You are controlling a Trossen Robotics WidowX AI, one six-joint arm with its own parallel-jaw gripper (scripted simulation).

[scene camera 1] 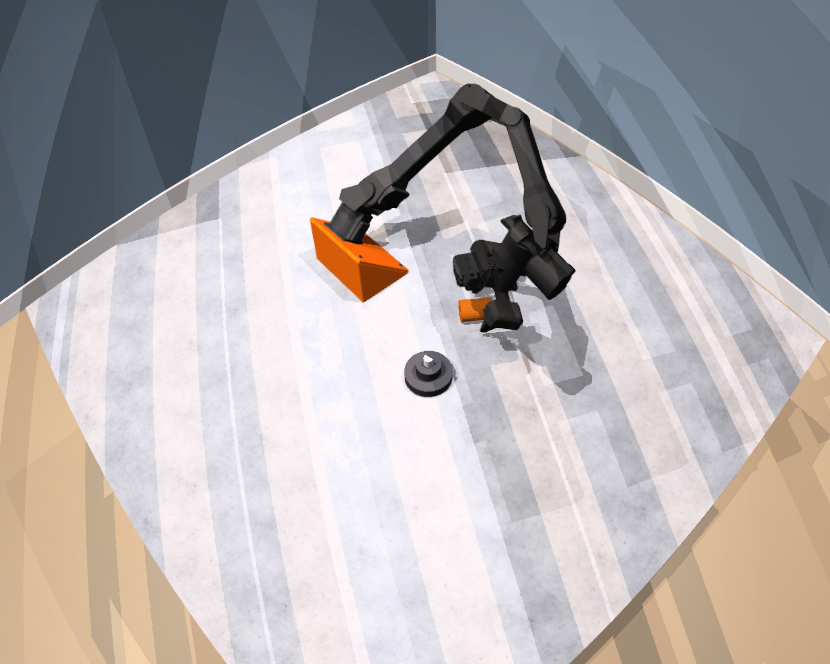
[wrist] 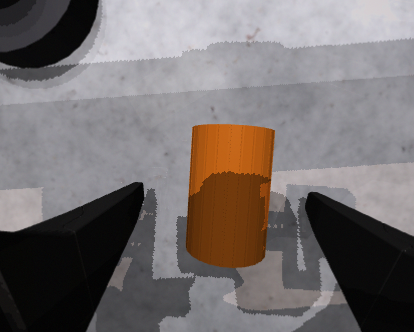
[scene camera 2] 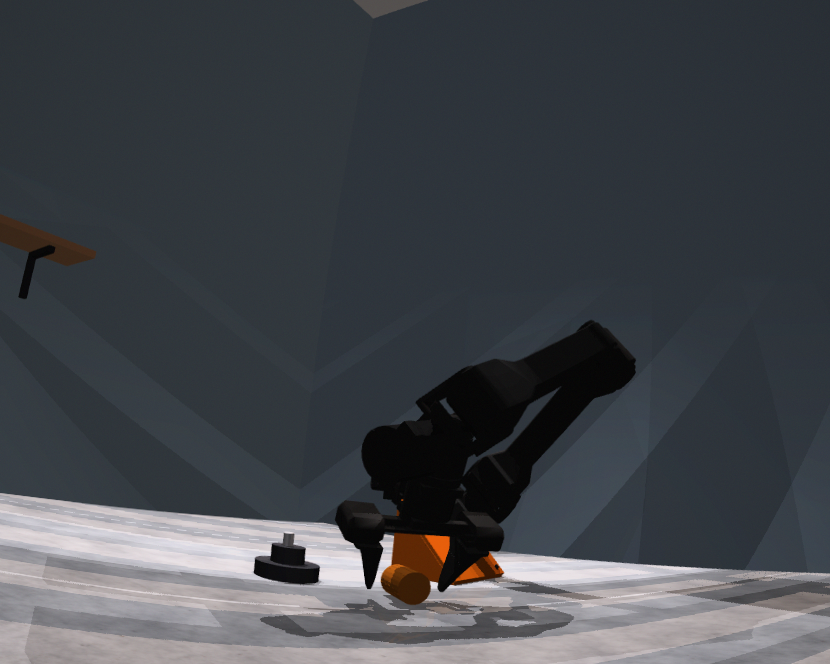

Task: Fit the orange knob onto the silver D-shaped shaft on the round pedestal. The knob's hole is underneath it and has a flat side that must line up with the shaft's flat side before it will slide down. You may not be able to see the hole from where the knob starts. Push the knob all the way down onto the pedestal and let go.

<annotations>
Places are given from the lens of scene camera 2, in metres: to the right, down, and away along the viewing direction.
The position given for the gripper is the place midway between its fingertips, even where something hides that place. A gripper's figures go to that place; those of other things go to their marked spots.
gripper (scene camera 2: 404,589): -0.01, 0.30, 0.73
orange knob (scene camera 2: 412,587): 0.00, 0.29, 0.71
</annotations>
